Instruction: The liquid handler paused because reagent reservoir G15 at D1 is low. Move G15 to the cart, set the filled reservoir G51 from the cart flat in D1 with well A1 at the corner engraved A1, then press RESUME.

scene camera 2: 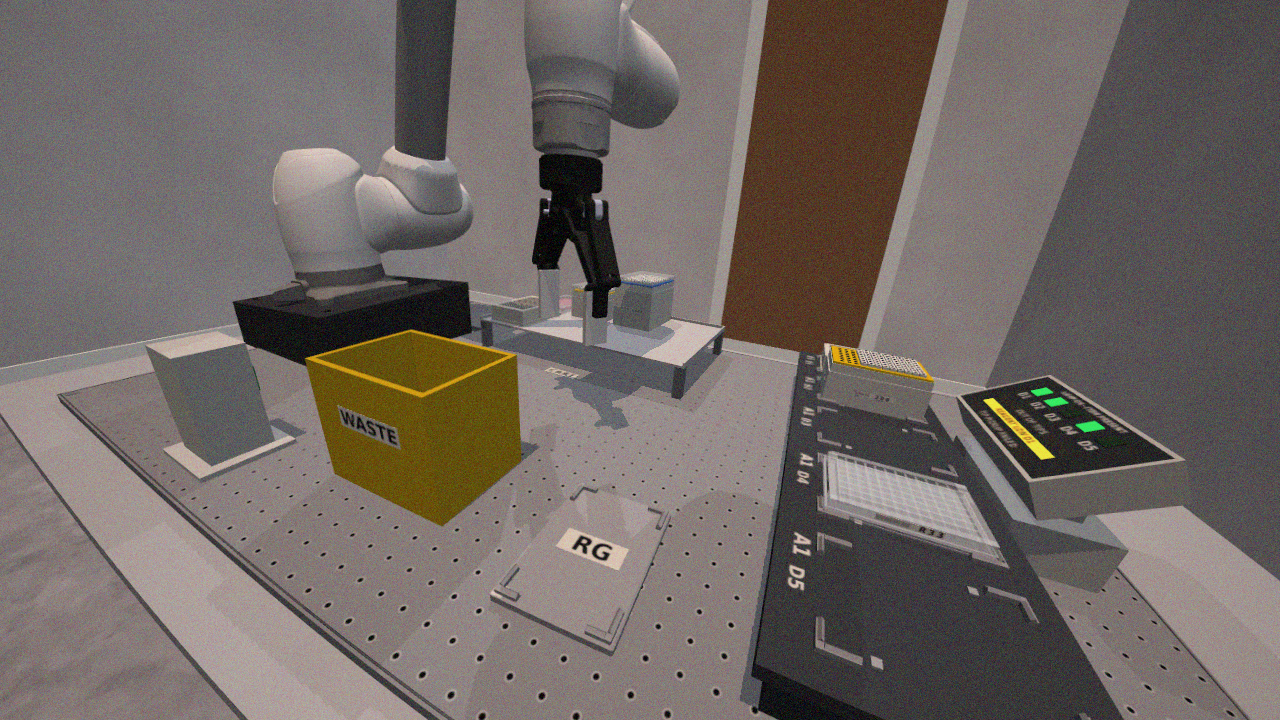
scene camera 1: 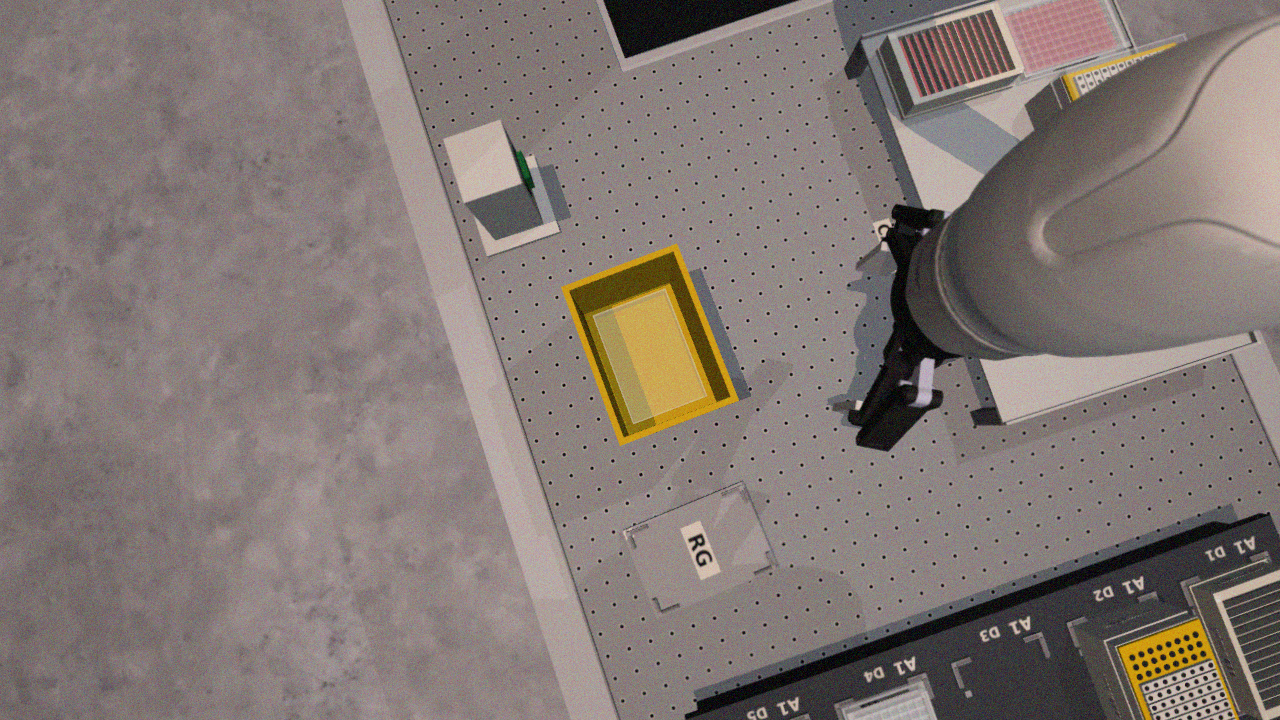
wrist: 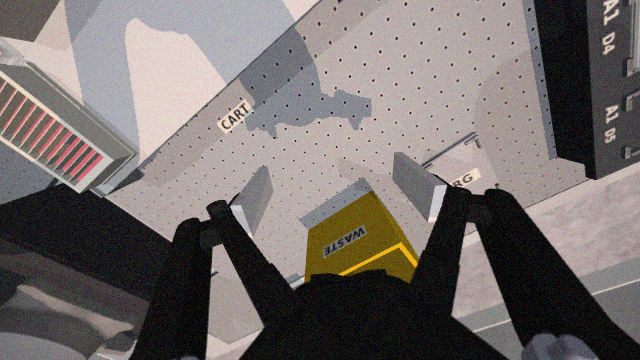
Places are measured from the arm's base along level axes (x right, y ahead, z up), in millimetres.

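Pixels of known places: gripper, fingertip midpoint: (scene camera 2: 569, 328) (scene camera 1: 860, 339) (wrist: 331, 172); arm's base, origin of the base link: (scene camera 2: 346, 292) (wrist: 72, 312).
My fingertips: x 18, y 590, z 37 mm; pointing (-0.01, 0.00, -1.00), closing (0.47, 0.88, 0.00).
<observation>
For each thing: its top centre in the pictures, then the offset to it from my fingertips. "*": a spot on its surface instead. Level surfaces: height alone.
- Reservoir G15, middle of its top: (scene camera 1: 1277, 643) dy +394, dx -305, dz -39 mm
- reservoir with red-filled troughs, middle of its top: (scene camera 1: 956, 52) (wrist: 40, 137) (scene camera 2: 527, 302) dy -261, dx -211, dz -39 mm
- white cart, middle of its top: (scene camera 1: 1057, 184) (scene camera 2: 607, 321) dy -100, dx -280, dz -65 mm
- white box, middle of its top: (scene camera 1: 482, 161) (scene camera 2: 195, 343) dy -274, dx +296, dz -1 mm
- green button, middle of its top: (scene camera 1: 518, 165) dy -276, dx +267, dz -36 mm
- yellow WASTE bin, middle of its top: (scene camera 1: 648, 343) (scene camera 2: 415, 356) (wrist: 370, 290) dy -53, dx +192, dz +4 mm
- RG plate, middle of its top: (scene camera 2: 592, 543) (scene camera 1: 700, 551) (wrist: 464, 182) dy +168, dx +199, dz -117 mm
- deck, its level: dz -71 mm
- yellow-topped rack, middle of its top: (scene camera 1: 1188, 701) (scene camera 2: 878, 358) dy +398, dx -181, dz -6 mm
- tilted panel, surface spot: (scene camera 2: 1109, 483) * dy +552, dx +39, dz -12 mm
Reservoir G15 (scene camera 1: 1257, 635), a pale striped trough block, sits at D1 at the deck's far right end in scene camera 1, partly cut off. A reservoir with red-filled troughs (scene camera 1: 962, 55) (scene camera 2: 516, 310) (wrist: 50, 132), which matches G51, lies flat on the white cart (scene camera 1: 1118, 385) (scene camera 2: 626, 351) (wrist: 167, 65); its label is not readable. My gripper (scene camera 1: 861, 331) (scene camera 2: 571, 320) (wrist: 331, 172) is open and empty, above and beside the cart's edge, apart from both reservoirs. A white box (scene camera 1: 487, 170) (scene camera 2: 210, 398) carries a green button (scene camera 1: 525, 170); its lettering is not readable.
A yellow WASTE bin (scene camera 1: 577, 358) (scene camera 2: 429, 456) (wrist: 345, 240) and RG plate (scene camera 1: 657, 564) (scene camera 2: 546, 595) stand near the deck (scene camera 2: 796, 662). A yellow-topped rack (scene camera 1: 1172, 653) (scene camera 2: 877, 389) is at D2, beside G15. The tilted panel (scene camera 2: 1109, 483) shows a yellow bar. More racks stand on the cart.
</observation>
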